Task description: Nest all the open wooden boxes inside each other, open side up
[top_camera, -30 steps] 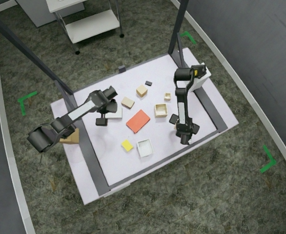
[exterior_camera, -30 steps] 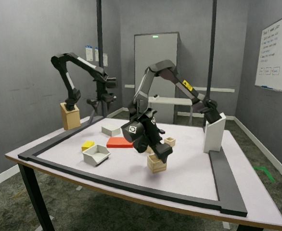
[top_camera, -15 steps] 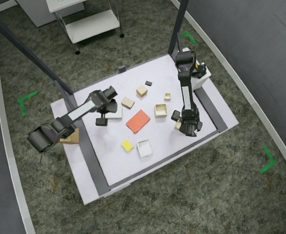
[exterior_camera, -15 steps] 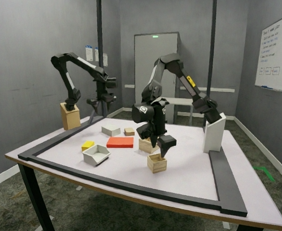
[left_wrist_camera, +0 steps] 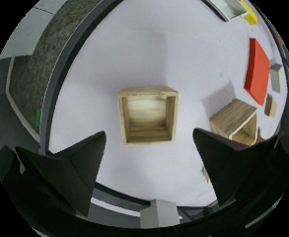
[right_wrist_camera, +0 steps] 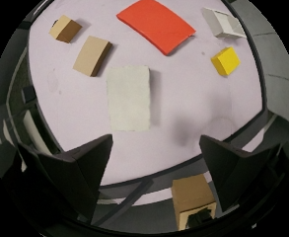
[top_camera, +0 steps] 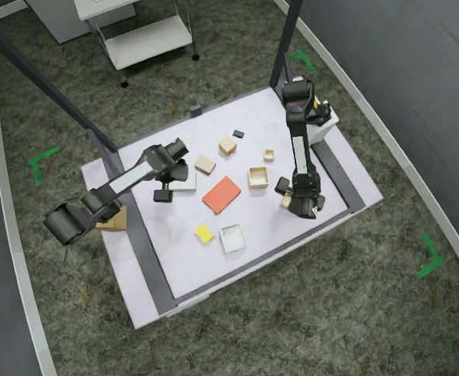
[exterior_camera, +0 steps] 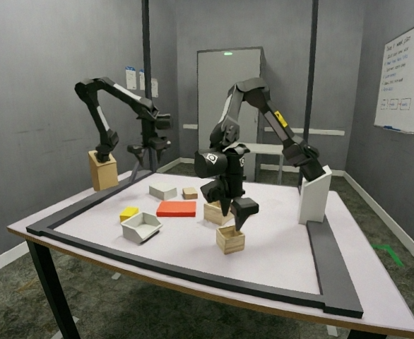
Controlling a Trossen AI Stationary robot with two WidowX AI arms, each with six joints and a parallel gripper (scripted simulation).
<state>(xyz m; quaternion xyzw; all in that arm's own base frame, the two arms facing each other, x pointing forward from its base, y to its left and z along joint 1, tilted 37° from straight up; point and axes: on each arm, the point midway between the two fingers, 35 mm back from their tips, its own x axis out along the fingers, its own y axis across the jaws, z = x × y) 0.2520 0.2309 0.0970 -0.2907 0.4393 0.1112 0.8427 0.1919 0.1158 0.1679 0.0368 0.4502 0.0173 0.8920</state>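
My left hand is 100 mm above the mid-sized wooden box. Also, from my left hand: biggest wooden box: 150 mm behind, 80 mm to the right, 100 mm below; then white tray: 30 mm ahead, 280 mm to the right, 90 mm below; then small wooden box: 230 mm behind, 20 mm to the left, 100 mm below.
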